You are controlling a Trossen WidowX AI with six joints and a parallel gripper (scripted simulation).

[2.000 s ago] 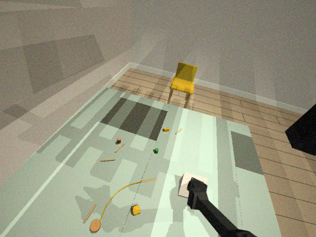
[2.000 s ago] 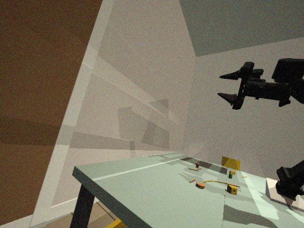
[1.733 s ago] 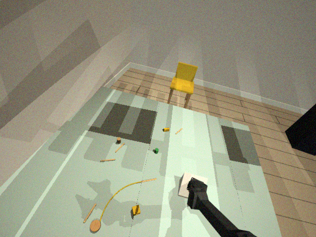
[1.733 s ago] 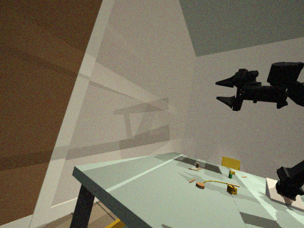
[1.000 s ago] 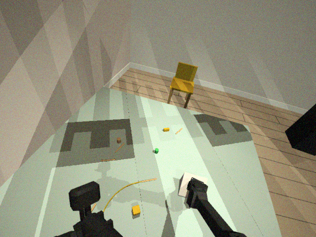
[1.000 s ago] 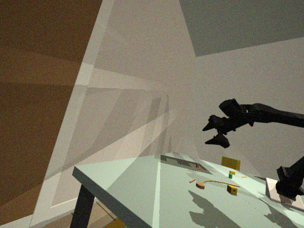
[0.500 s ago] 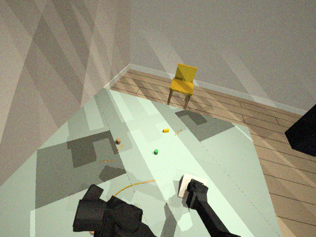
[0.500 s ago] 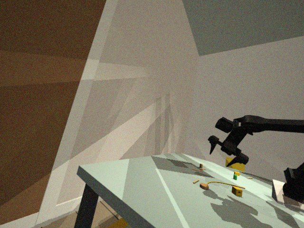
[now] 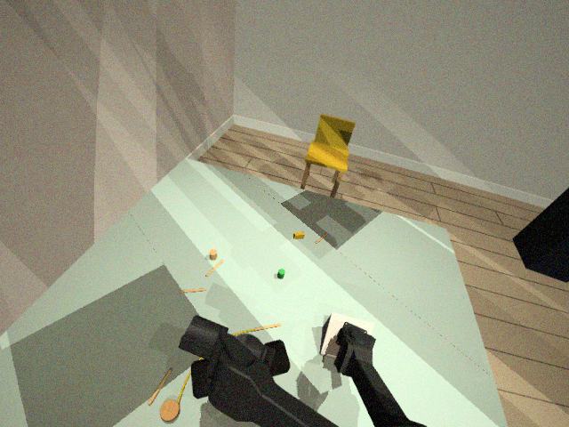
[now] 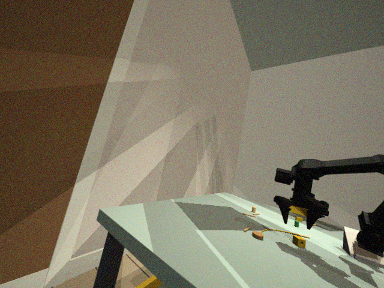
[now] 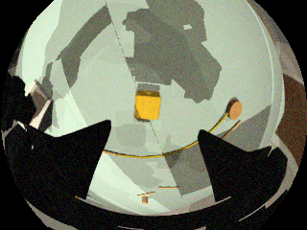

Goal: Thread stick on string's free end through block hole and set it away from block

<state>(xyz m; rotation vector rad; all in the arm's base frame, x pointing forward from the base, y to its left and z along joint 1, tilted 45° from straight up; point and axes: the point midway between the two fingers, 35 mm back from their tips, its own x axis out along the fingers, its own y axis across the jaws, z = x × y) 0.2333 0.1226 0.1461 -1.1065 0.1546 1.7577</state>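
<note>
The thin wooden stick is 140 mm to the right of my gripper tip and 60 mm below it. From my gripper tip the other things lie so: round wooden button: 120 mm ahead, 110 mm to the left, 60 mm below; then green cylinder: 10 mm ahead, 320 mm to the right, 50 mm below; then small brown cylinder: 240 mm ahead, 290 mm to the right, 50 mm below.
</note>
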